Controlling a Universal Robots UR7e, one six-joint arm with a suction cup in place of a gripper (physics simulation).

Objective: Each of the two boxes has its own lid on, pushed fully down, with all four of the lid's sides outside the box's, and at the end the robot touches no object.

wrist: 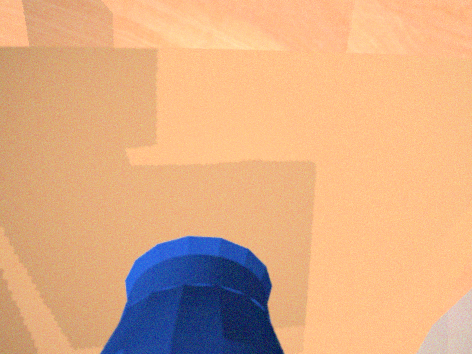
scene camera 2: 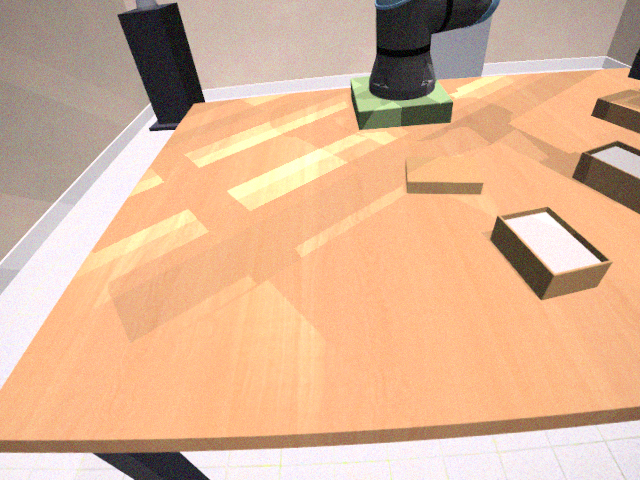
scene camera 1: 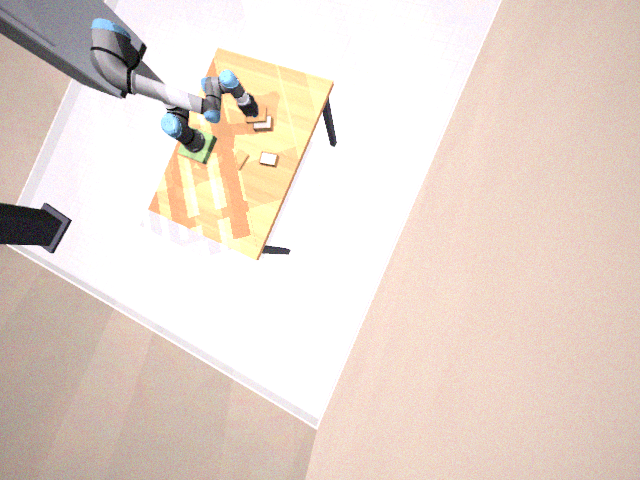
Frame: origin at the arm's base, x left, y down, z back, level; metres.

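Seen in the pictures: end effector, tool point: (wrist: 202, 256) (scene camera 1: 255, 116); arm's base, origin of the base link: (scene camera 2: 401, 87) (scene camera 1: 195, 141).
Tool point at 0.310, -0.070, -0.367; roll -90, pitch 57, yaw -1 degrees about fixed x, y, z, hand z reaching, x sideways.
Observation:
Offsets run from my tool point to a thing's top centre, as dx, dy, dz. Level surfaces: height alone.
My suction gripper (scene camera 1: 254, 114) (wrist: 199, 247) is shut on the larger tan lid {+0.008, -0.013, +0.002} (scene camera 1: 263, 113) (scene camera 2: 617, 114) (wrist: 390, 115). The lid hangs level above the table, partly over the larger box {+0.012, +0.073, +0.001} (scene camera 1: 264, 129) (scene camera 2: 607, 178) and offset from it; part of the box's white inside shows past the lid. The cup does not show in scene camera 2. The smaller box {-0.180, +0.078, -0.160} (scene camera 1: 267, 164) (scene camera 2: 578, 279) stands open with a white inside. The smaller tan lid {-0.272, +0.097, +0.034} (scene camera 1: 243, 160) (scene camera 2: 444, 186) lies on the table beside it, on the arm-base side, apart from the box.
The arm's base stands on a green block (scene camera 1: 206, 155) (scene camera 2: 426, 113) at the back edge of the wooden table {dy +0.120} (scene camera 1: 258, 227) (scene camera 2: 232, 361). A black pedestal (scene camera 1: 25, 224) (scene camera 2: 165, 67) stands on the floor beyond the table.

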